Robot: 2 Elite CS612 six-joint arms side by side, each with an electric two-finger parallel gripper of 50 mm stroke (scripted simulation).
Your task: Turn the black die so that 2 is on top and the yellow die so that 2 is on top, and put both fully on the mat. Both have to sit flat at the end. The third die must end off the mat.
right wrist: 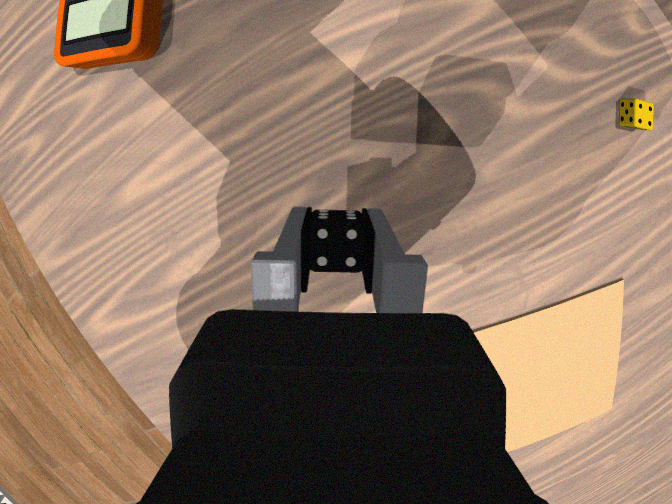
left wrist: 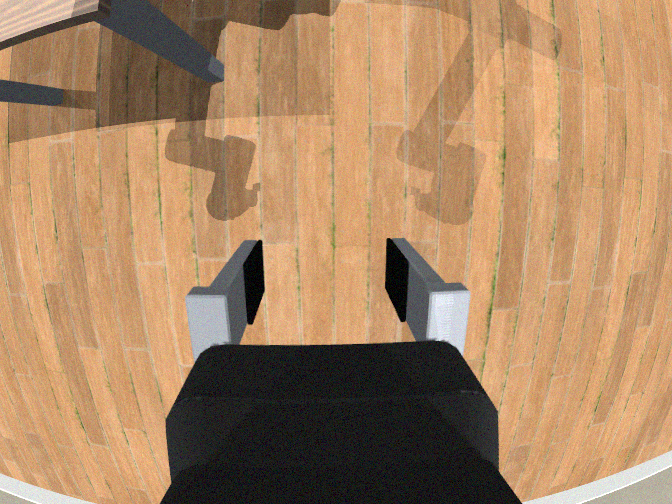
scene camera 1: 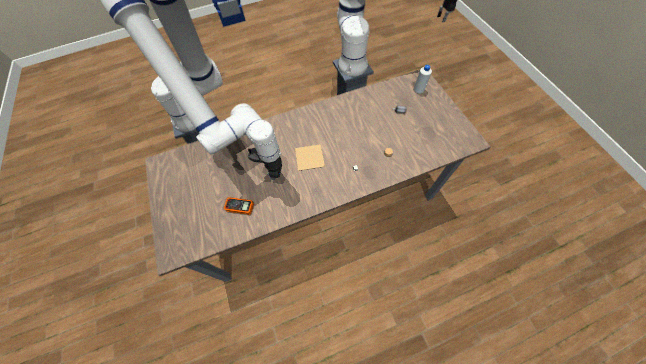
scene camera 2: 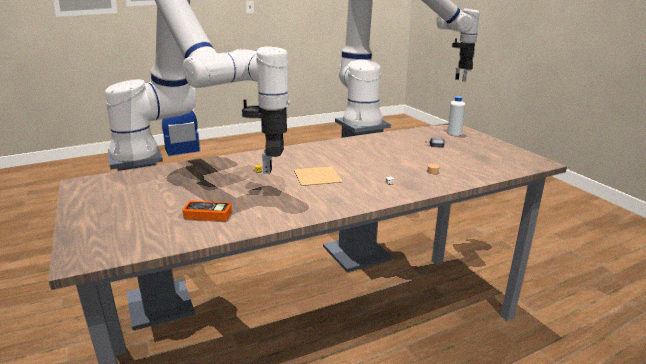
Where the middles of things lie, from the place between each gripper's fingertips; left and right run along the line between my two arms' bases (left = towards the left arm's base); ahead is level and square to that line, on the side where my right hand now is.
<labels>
Right now my right hand (scene camera 2: pixel 267 171) is 21 cm to the right of the tan mat (right wrist: pixel 559 363), 10 cm above it and 8 cm past it. Also, from my right hand: black die (right wrist: pixel 336 236): 1 cm below.
The tan mat lies 53 cm ahead of my left hand, 111 cm to the right of it and 17 cm below it. Also, from my left hand: black die 62 cm ahead, 132 cm to the right, 8 cm below.
</labels>
